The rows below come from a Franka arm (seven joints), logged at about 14 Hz.
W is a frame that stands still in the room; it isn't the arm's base.
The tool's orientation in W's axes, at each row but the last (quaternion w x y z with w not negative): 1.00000, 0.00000, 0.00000, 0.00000; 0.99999, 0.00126, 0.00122, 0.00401; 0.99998, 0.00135, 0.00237, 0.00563; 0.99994, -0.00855, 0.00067, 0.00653; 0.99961, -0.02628, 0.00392, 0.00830; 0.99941, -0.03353, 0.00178, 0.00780; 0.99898, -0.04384, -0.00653, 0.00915; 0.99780, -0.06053, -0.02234, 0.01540; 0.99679, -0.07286, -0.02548, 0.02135; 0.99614, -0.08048, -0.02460, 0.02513; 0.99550, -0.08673, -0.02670, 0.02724; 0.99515, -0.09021, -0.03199, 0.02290; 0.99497, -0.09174, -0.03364, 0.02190
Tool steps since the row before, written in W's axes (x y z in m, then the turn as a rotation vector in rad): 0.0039, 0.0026, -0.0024, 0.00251, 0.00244, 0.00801; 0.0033, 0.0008, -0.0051, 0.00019, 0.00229, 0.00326; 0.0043, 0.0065, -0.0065, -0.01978, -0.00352, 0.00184; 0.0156, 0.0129, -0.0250, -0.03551, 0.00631, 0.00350; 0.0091, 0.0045, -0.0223, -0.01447, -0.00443, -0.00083; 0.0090, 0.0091, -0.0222, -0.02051, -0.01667, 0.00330; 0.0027, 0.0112, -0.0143, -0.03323, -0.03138, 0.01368; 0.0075, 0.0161, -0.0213, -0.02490, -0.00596, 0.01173; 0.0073, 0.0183, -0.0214, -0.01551, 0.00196, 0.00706; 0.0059, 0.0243, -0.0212, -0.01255, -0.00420, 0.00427; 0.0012, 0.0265, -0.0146, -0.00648, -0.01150, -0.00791; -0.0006, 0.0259, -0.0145, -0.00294, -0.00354, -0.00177; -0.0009, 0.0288, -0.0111, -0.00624, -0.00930, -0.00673
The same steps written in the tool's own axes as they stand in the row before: 0.0039, 0.0026, -0.0024, 0.00251, 0.00244, 0.00801; 0.0033, 0.0008, -0.0051, 0.00020, 0.00230, 0.00325; 0.0044, 0.0064, -0.0065, -0.01983, -0.00329, 0.00176; 0.0158, 0.0131, -0.0248, -0.03543, 0.00671, 0.00356; 0.0094, 0.0055, -0.0220, -0.01453, -0.00414, -0.00117; 0.0092, 0.0104, -0.0215, -0.02078, -0.01653, 0.00211; 0.0027, 0.0124, -0.0133, -0.03365, -0.03187, 0.01134; 0.0071, 0.0184, -0.0195, -0.02456, -0.00664, 0.01207; 0.0071, 0.0209, -0.0189, -0.01505, 0.00151, 0.00809; 0.0062, 0.0271, -0.0173, -0.01255, -0.00425, 0.00421; 0.0020, 0.0285, -0.0099, -0.00752, -0.00961, -0.00937; -0.0001, 0.0281, -0.0096, -0.00322, -0.00304, -0.00217; -0.0002, 0.0304, -0.0056, -0.00711, -0.00766, -0.00784
